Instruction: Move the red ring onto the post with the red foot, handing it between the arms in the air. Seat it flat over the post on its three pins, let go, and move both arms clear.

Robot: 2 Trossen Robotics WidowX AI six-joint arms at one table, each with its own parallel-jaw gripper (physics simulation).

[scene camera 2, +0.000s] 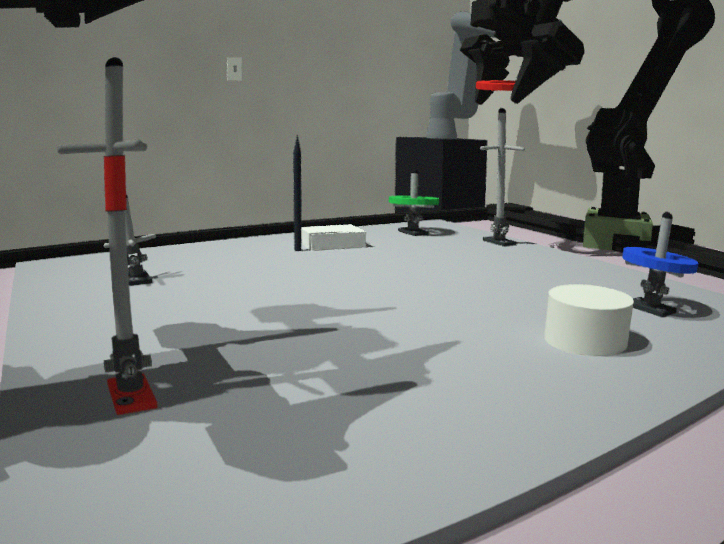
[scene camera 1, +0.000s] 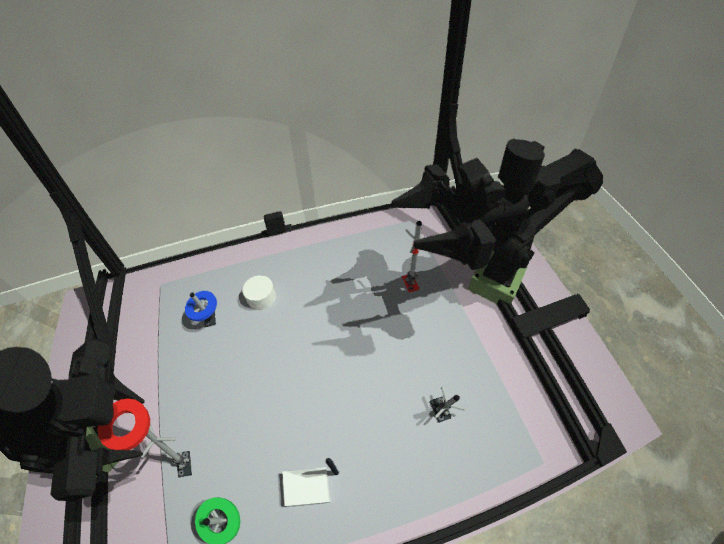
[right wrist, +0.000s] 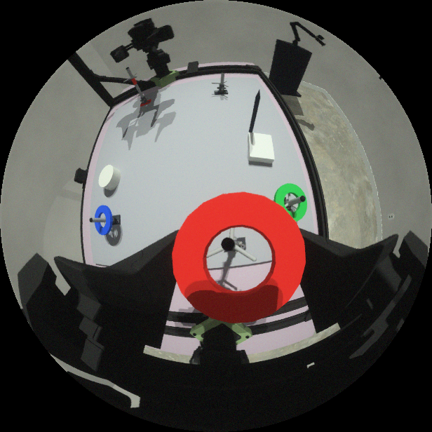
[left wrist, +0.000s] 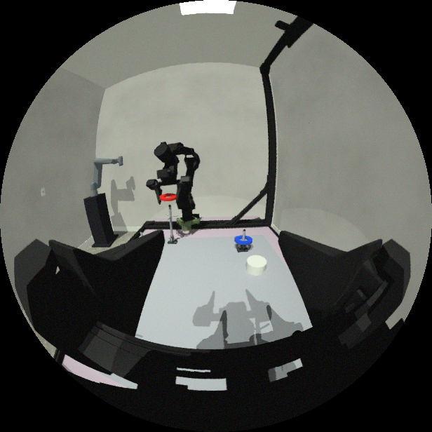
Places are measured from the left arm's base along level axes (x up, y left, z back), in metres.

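Pixels of known places: left gripper, between the fingertips: (scene camera 1: 402, 223); right gripper, between the fingertips: (scene camera 2: 495, 102) (scene camera 1: 142, 427); left arm's base, origin of its link: (scene camera 1: 500, 271); right arm's base, origin of its link: (scene camera 2: 618, 214).
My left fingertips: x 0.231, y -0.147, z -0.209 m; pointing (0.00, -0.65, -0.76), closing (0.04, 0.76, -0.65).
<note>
Ahead of a thing's pixels: the offset from my left fingertips to its top centre. "*": to the spot under its first point.
The red ring @[dx -0.047, dy -0.144, dz -0.443 m] (scene camera 1: 140, 425) (scene camera 2: 494, 85) (left wrist: 168, 200) (right wrist: 240, 209) is held roughly level in my right gripper (scene camera 1: 140, 428) (scene camera 2: 498, 100), one finger on each side. It is in the air just above the black tip of a tall grey post @[* dx -0.163, dy -0.139, dz -0.445 m] (scene camera 1: 163, 447) (scene camera 2: 501, 175) (left wrist: 171, 227). My left gripper (scene camera 1: 404, 224) (left wrist: 223, 237) is open and empty, high near the post with the red foot @[* dx -0.200, dy -0.009, dz +0.091 m] (scene camera 1: 414, 267) (scene camera 2: 118, 251) (right wrist: 138, 90). That post stands upright, with a red band, side pins and no ring on it. In scene camera 2 the left fingers are mostly outside the picture.
A blue ring @[dx -0.211, dy -0.328, dz -0.214 m] (scene camera 1: 210, 314) (scene camera 2: 635, 257) and a green ring @[dx -0.212, dy -0.017, dz -0.478 m] (scene camera 1: 232, 520) (scene camera 2: 400, 200) sit on shorter posts. A white cylinder @[dx -0.230, dy -0.264, dz -0.107 m] (scene camera 1: 258, 292) (scene camera 2: 588, 321), a white block @[dx -0.245, dy +0.053, dz -0.354 m] (scene camera 1: 305, 488) (scene camera 2: 338, 238), a dark spike @[dx -0.125, dy +0.077, dz -0.306 m] (scene camera 2: 297, 198) and a bare post @[* dx -0.211, dy +0.173, dz -0.120 m] (scene camera 1: 447, 403) also stand there.
</note>
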